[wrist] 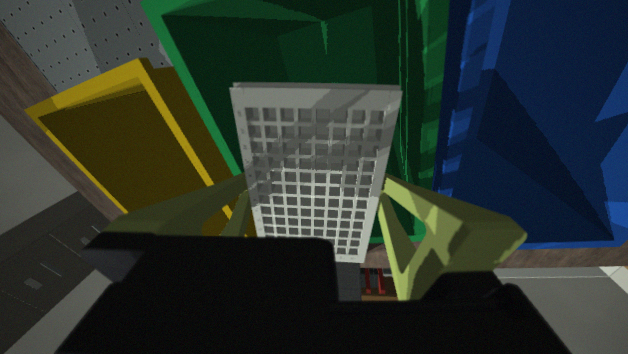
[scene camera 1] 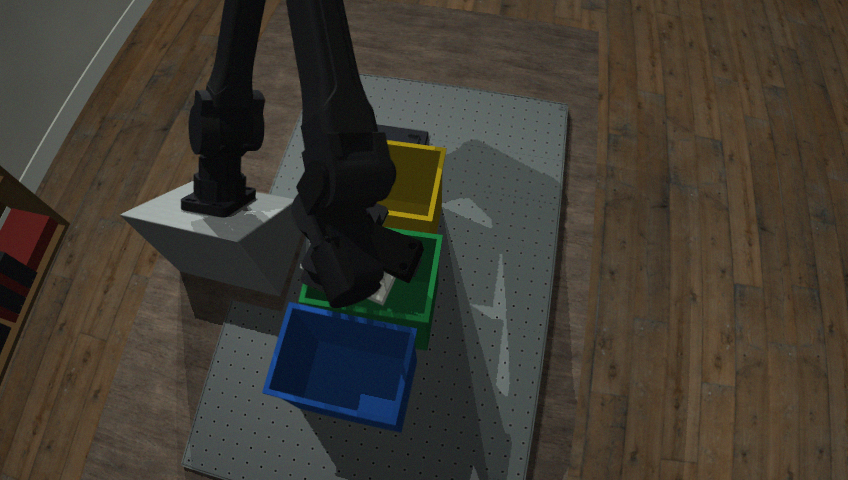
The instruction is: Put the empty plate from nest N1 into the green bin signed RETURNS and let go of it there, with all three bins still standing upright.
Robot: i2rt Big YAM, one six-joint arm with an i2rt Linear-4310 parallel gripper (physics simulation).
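Pixels of known places: gripper, between the fingertips: (wrist: 314,177); arm's base, origin of its link: (scene camera 1: 219,202).
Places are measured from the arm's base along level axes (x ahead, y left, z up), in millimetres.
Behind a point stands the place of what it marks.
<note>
My gripper (wrist: 314,177) {x 268, y -75, z 48 mm} is shut on the white plate (wrist: 315,145) {x 298, y -84, z 61 mm} (scene camera 1: 385,290) {x 319, y -113, z 58 mm}, a slab with a grid of square wells, held by its two long sides. In the scene view the arm hides most of the plate and the fingertips. The plate is over the opening of the green bin (scene camera 1: 436,267) {x 380, y -65, z 53 mm} (wrist: 192,95) {x 336, y -19, z 53 mm}; how far it reaches below the rim cannot be told. The green bin stands upright between the yellow bin (scene camera 1: 438,184) {x 357, y 66, z 53 mm} (wrist: 172,132) {x 298, y 124, z -45 mm} and the blue bin (scene camera 1: 336,404) {x 254, y -259, z -124 mm} (wrist: 550,100) {x 271, y -277, z -38 mm}, which stand upright too. The RETURNS sign and nest N1 cannot be made out.
The bins stand on a grey perforated board (scene camera 1: 523,249) {x 511, y 71, z -126 mm}. A dark flat block (scene camera 1: 410,134) {x 264, y 269, z -112 mm} lies behind the yellow bin. A pale pedestal (scene camera 1: 220,252) {x 50, y -94, z 26 mm} under an arm part stands left of the green bin. A shelf (scene camera 1: 56,237) with red and dark things is at the far left.
</note>
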